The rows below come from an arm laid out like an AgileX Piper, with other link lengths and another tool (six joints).
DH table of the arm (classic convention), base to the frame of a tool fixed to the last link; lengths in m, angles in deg. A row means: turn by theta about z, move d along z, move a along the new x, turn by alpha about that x. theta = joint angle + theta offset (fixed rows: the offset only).
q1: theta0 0  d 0.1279  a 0  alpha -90
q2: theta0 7.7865  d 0  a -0.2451  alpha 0
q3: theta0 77.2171  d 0  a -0.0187  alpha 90
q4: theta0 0  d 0.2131  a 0  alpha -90
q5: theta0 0  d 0  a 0  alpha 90
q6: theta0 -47.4  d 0.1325  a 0.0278  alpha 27
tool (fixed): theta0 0  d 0.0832  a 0  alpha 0
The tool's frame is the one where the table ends.
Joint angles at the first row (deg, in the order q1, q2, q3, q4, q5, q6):
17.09 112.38 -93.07 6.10 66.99 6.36
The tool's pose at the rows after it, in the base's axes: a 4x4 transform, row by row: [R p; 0 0 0 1], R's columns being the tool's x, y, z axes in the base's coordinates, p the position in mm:
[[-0.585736, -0.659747, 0.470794, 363.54], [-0.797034, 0.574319, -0.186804, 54.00], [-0.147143, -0.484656, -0.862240, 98.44], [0, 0, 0, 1]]
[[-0.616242, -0.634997, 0.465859, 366.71], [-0.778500, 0.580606, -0.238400, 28.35], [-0.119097, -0.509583, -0.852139, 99.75], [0, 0, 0, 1]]
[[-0.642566, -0.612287, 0.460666, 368.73], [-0.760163, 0.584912, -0.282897, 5.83], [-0.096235, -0.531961, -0.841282, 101.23], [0, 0, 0, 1]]
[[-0.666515, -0.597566, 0.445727, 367.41], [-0.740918, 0.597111, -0.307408, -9.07], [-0.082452, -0.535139, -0.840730, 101.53], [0, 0, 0, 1]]
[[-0.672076, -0.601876, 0.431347, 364.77], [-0.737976, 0.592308, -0.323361, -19.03], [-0.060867, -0.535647, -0.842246, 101.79], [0, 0, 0, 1]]
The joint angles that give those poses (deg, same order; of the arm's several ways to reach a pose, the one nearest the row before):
13.71 112.38 -93.07 3.91 67.73 6.36
10.87 112.38 -93.07 1.63 67.98 6.36
8.38 112.38 -93.07 -0.37 68.04 6.36
6.44 112.38 -93.07 -1.04 68.52 6.36
5.31 112.38 -93.07 -1.80 69.44 5.74

